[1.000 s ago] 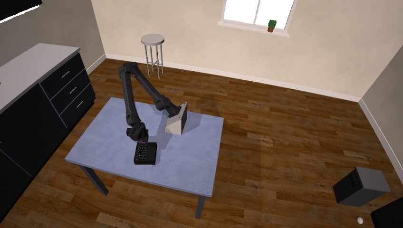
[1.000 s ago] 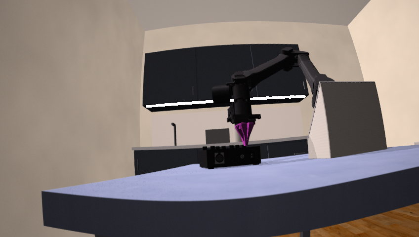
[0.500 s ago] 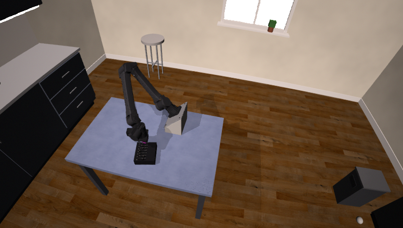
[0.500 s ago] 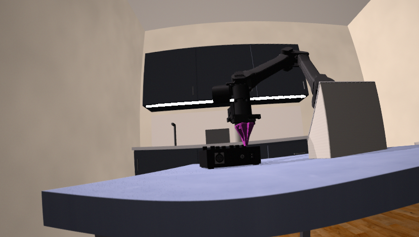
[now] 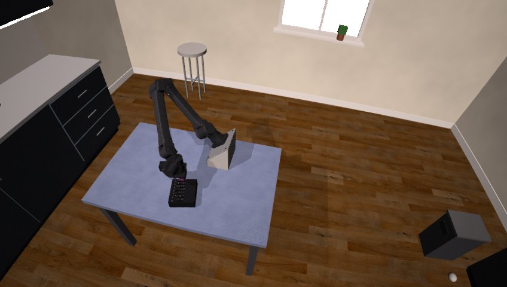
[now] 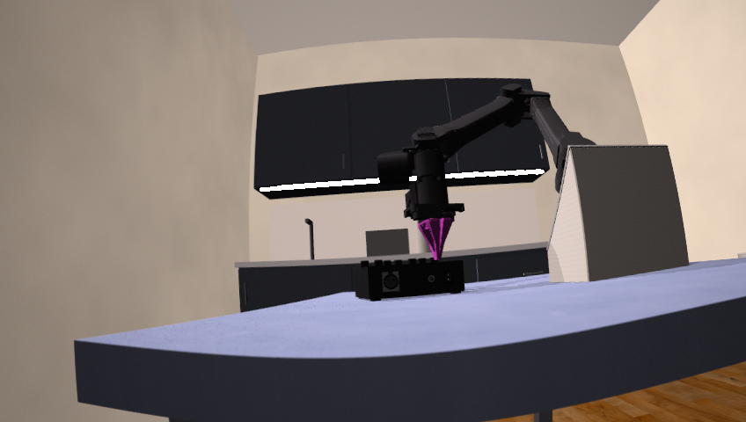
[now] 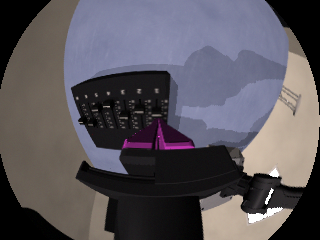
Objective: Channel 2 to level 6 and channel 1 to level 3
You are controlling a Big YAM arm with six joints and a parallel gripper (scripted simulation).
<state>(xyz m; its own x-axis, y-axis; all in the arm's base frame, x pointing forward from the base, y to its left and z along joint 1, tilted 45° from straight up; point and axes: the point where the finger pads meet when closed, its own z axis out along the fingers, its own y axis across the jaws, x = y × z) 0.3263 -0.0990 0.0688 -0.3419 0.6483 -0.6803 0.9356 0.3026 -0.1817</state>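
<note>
Now: hand 10 mm to the left of the fader and 10 mm short of it.
</note>
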